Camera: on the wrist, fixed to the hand. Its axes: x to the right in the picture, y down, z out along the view.
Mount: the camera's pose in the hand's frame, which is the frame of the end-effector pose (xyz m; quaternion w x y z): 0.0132 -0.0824 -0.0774 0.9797 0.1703 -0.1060 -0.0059
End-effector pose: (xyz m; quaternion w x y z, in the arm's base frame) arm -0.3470 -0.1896 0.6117 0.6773 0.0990 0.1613 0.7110
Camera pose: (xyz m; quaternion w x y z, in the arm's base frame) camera -0.2989 -0.1813 0.5089 0.6679 0.2867 0.2079 0.6546
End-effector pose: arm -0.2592 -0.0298 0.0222 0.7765 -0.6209 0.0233 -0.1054
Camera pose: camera -0.2703 -0.1236 0.0857 0.8682 -0.4873 -0.0811 -0.0460
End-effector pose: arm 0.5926 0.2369 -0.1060 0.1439 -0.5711 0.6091 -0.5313
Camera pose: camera 0.5727 0.2809 -0.0029 0.2996 -0.5948 0.4876 -0.5645
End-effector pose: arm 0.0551 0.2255 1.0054 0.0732 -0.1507 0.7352 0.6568
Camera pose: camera 0.0758 0.1398 0.9334 0.1792 -0.0699 0.8235 0.5338
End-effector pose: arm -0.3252 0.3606 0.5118 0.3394 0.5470 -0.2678 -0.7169
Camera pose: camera -0.2686 0.4009 0.4216 0.2067 0.5192 -0.4172 -0.7167
